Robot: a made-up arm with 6 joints.
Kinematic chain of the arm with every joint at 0, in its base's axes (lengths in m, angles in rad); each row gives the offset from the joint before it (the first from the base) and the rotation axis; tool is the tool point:
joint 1: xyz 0 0 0.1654 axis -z
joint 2: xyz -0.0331 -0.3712 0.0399 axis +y
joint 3: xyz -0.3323 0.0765 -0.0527 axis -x
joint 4: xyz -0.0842 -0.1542 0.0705 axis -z
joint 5: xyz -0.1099 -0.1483 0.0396 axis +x
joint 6: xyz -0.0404 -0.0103 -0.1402 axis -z
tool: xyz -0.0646 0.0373 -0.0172
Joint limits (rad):
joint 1: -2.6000..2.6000
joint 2: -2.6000..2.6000
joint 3: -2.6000..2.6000
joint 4: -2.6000..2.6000
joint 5: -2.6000..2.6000
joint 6: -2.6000..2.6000
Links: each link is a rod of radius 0.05 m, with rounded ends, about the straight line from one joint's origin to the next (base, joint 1, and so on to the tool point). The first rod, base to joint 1, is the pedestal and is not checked.
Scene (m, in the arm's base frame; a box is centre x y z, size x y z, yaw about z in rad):
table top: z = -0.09
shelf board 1: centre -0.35 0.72 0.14 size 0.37 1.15 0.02 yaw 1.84
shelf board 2: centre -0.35 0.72 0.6 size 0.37 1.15 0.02 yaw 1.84
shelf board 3: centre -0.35 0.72 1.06 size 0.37 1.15 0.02 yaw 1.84
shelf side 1: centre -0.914 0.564 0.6 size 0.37 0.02 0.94 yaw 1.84
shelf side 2: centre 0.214 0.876 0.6 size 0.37 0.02 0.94 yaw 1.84
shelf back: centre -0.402 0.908 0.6 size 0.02 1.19 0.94 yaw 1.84
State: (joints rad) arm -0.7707 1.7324 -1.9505 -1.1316 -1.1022 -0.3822
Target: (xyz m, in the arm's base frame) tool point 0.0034 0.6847 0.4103
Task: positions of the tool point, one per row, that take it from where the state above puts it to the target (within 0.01 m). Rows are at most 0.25 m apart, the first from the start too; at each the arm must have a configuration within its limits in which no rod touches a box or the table.
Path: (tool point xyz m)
1: -0.4086 -0.3592 0.5236
2: -0.5259 -0.2096 0.5105
3: -0.5871 -0.0248 0.4960
4: -0.5830 0.1741 0.4805
5: -0.5124 0.3643 0.4639
6: -0.3815 0.5239 0.4467
7: -0.2034 0.6350 0.4288
8: 0.0034 0.6847 0.4103

